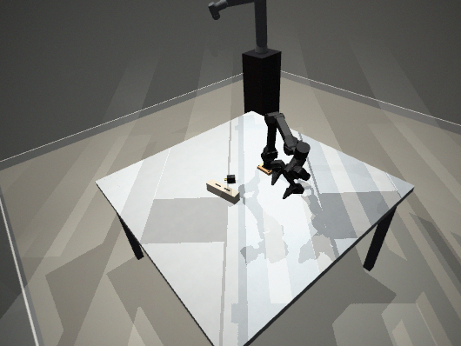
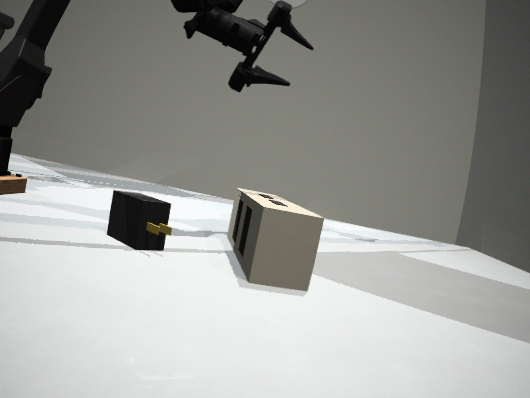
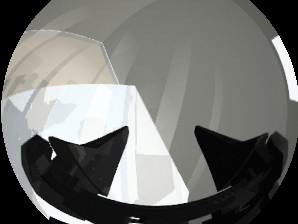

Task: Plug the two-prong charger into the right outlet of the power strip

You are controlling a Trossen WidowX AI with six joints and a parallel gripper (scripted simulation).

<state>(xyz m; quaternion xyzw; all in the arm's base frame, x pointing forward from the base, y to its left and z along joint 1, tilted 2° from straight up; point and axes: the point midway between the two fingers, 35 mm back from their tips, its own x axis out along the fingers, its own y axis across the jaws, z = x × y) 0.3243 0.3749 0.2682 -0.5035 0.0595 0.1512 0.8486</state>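
My gripper tip is now 46 cm to the left of the charger, 26 cm above it and 11 cm past it.
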